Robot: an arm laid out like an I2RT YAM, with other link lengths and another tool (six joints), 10 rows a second.
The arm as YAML. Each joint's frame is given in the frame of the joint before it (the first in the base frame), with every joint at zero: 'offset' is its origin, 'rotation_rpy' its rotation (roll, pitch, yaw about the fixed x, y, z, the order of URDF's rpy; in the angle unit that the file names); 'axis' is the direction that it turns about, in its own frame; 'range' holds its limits. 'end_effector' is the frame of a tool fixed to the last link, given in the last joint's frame.
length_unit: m
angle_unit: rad
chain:
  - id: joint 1
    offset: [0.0, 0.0, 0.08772]
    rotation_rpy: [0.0, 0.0, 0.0]
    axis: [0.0, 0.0, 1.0]
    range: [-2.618, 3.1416]
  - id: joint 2
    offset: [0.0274, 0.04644, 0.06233]
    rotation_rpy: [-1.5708, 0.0, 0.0]
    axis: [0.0, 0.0, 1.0]
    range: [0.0, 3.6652]
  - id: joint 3
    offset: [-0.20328, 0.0, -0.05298]
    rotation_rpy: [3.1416, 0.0, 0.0]
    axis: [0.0, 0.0, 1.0]
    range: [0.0, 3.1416]
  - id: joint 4
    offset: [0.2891, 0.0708, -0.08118]
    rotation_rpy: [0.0, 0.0, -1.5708]
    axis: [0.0, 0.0, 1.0]
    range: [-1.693, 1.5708]
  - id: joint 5
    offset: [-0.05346, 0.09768, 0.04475]
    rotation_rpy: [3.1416, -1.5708, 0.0]
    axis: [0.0, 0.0, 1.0]
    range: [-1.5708, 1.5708]
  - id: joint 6
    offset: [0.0, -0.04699, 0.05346]
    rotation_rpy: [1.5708, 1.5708, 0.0]
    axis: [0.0, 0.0, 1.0]
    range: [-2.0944, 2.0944]
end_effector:
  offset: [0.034, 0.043, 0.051]
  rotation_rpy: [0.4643, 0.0, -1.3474]
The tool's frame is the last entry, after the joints.
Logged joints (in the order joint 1, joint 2, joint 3, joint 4, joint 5, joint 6), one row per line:
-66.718 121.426 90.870 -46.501 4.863 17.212
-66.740 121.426 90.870 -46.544 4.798 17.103
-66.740 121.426 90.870 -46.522 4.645 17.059
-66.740 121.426 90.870 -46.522 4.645 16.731
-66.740 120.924 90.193 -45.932 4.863 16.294
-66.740 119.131 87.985 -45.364 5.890 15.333
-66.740 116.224 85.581 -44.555 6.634 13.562
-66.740 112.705 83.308 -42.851 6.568 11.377
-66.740 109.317 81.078 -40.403 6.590 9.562
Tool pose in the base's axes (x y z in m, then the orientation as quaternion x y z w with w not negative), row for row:
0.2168 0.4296 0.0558 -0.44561 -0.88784 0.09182 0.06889
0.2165 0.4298 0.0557 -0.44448 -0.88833 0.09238 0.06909
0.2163 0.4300 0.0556 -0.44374 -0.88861 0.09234 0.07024
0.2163 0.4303 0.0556 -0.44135 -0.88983 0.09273 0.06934
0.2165 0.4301 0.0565 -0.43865 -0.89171 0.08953 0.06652
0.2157 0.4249 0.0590 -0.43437 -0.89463 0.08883 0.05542
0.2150 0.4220 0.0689 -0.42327 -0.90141 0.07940 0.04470
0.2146 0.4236 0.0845 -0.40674 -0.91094 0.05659 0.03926
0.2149 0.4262 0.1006 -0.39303 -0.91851 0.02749 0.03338
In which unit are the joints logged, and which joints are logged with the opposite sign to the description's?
The joints are logged in degrees. Opposite sign: joint 1.
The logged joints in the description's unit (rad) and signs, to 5 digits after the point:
1.16445 2.11928 1.58598 -0.81160 0.08488 0.30041
1.16483 2.11928 1.58598 -0.81235 0.08374 0.29850
1.16483 2.11928 1.58598 -0.81196 0.08107 0.29774
1.16483 2.11928 1.58598 -0.81196 0.08107 0.29201
1.16483 2.11052 1.57416 -0.80166 0.08488 0.28438
1.16483 2.07923 1.53563 -0.79175 0.10280 0.26761
1.16483 2.02849 1.49367 -0.77763 0.11579 0.23670
1.16483 1.96707 1.45400 -0.74789 0.11463 0.19857
1.16483 1.90794 1.41508 -0.70517 0.11502 0.16689

